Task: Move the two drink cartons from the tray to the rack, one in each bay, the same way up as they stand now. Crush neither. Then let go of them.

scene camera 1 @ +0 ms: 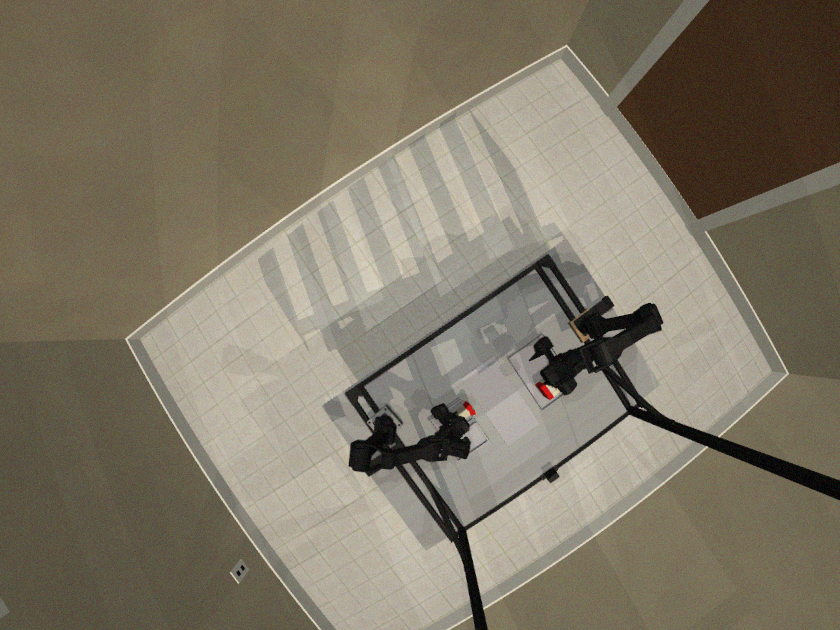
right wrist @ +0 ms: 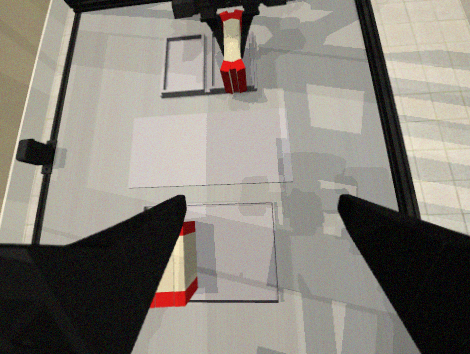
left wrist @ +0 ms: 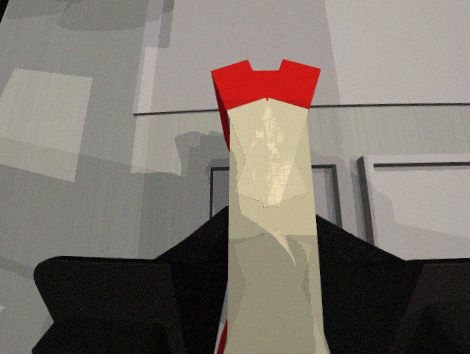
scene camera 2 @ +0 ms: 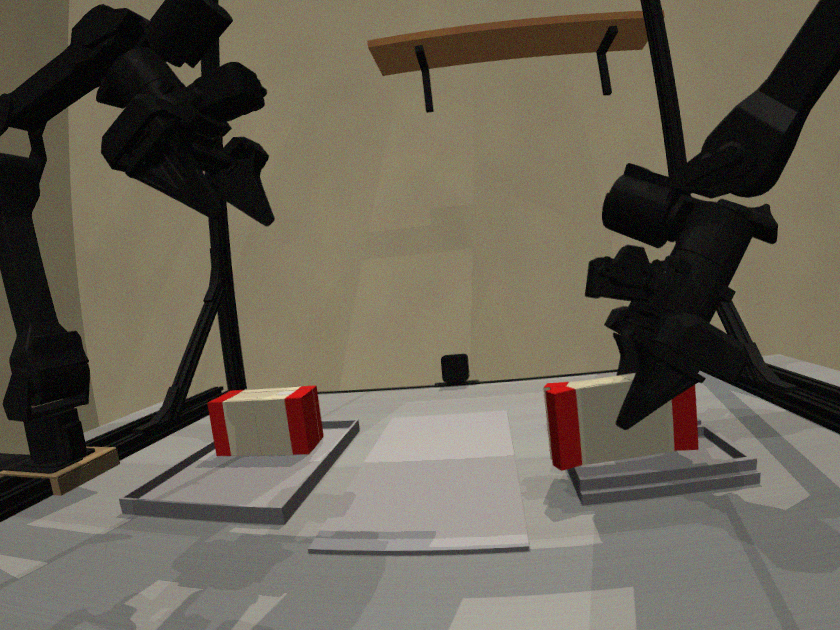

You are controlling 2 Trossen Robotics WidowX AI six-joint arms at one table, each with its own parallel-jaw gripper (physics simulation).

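Seen in the pictures: left gripper, fingertip midpoint: (right wrist: 234, 58) (left wrist: 263, 214) (scene camera 2: 615, 422); right gripper, fingertip midpoint: (scene camera 1: 536, 371) (right wrist: 261, 201) (scene camera 2: 247, 219); left arm's base, origin of the base link: (scene camera 1: 384, 423); right arm's base, origin of the base link: (scene camera 1: 586, 325) (scene camera 2: 59, 459).
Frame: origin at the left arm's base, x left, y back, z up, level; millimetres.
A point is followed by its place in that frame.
Observation:
My left gripper (scene camera 2: 661, 406) (left wrist: 263, 214) {y -242, x -160, z 9 mm} is shut on a cream carton with red ends (scene camera 1: 468, 408) {y -289, x -155, z 46 mm} (scene camera 2: 627, 420) (left wrist: 272, 165) {y -256, x -164, z 47 mm} (right wrist: 232, 45) {y -251, x -162, z 47 mm}. It holds the carton roughly level over one bay of the grey two-bay rack (scene camera 2: 671, 493) {y -213, x -111, z -42 mm} (left wrist: 367, 210) {y -237, x -231, z -28 mm} (right wrist: 185, 93) {y -270, x -278, z -32 mm}; in the right wrist view one red end juts past the rack's near wall. The rack's other bay, at the left in that view, is empty. The second carton (scene camera 1: 544, 390) {y -553, x -305, z 29 mm} (scene camera 2: 261, 423) {y -601, x -288, z 2 mm} (right wrist: 186, 260) {y -608, x -288, z 18 mm} rests in the grey tray (scene camera 2: 203, 509) {y -610, x -138, z -33 mm} (right wrist: 232, 301) {y -695, x -231, z -33 mm}. My right gripper (scene camera 2: 245, 218) {y -545, x -171, z 215 mm} (right wrist: 261, 201) {y -545, x -171, z 215 mm} is open and empty, high above the tray.
A pale flat panel (scene camera 2: 434, 501) (right wrist: 170, 150) lies between tray and rack. A small black box (scene camera 2: 454, 368) {y -361, x -598, z -12 mm} is at the table's far edge in scene camera 2. A brown shelf (scene camera 2: 508, 42) hangs on the wall. Black frame posts (scene camera 2: 223, 305) {y -785, x -630, z 140 mm} rise beside the table.

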